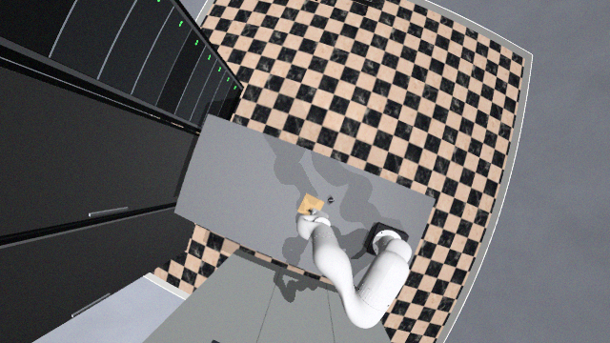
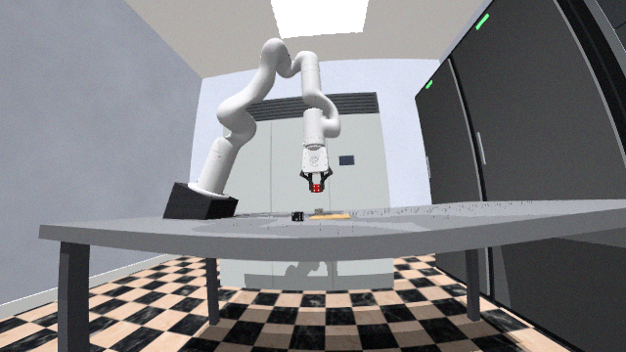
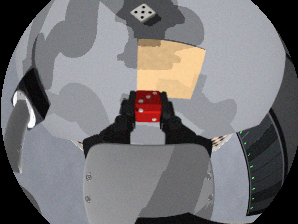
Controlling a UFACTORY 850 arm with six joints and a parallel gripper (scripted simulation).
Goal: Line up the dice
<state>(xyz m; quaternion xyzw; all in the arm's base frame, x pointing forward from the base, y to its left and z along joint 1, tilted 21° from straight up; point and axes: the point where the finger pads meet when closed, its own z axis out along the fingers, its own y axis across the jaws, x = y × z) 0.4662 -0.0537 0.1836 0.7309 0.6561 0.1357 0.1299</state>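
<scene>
The tan mat lies 50 mm ahead of my hand and 120 mm below it. Also, from my hand: red die: 10 mm below; black die: 60 mm behind, 90 mm to the right, 100 mm below; white die: 130 mm to the left, 100 mm below.
</scene>
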